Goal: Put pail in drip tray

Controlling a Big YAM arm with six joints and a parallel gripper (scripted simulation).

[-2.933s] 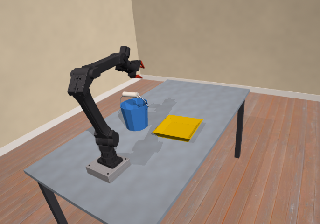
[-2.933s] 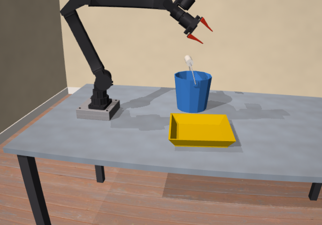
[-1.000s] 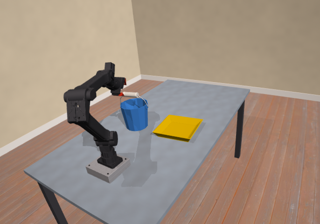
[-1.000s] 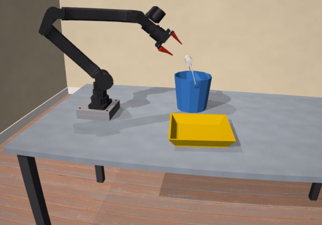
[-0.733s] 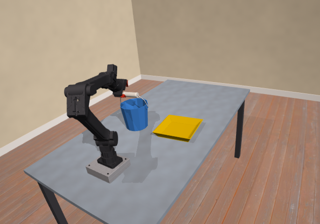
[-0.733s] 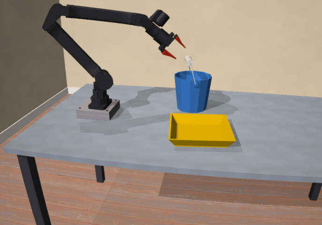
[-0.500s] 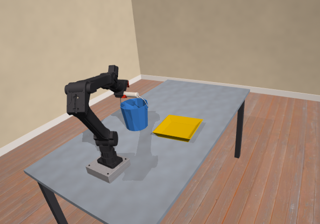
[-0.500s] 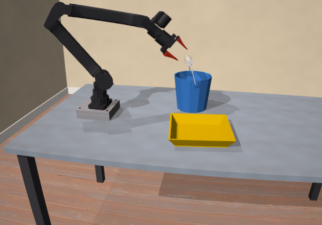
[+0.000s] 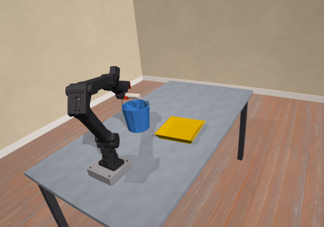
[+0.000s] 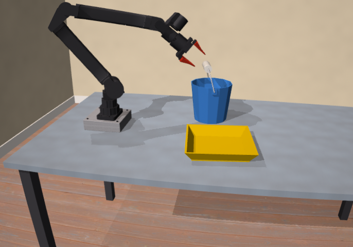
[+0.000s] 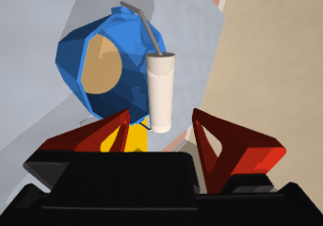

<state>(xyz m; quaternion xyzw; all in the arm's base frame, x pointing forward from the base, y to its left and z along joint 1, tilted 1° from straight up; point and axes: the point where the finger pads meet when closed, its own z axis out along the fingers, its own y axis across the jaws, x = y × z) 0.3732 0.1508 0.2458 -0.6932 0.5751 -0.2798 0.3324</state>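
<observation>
My gripper is now 5 cm short of the pail handle, 1 cm to the right of it and 6 cm above it. Round my hand: yellow drip tray: 12 cm ahead, 30 cm to the right, 27 cm below; blue pail: 5 cm ahead, 1 cm to the left, 13 cm below.
</observation>
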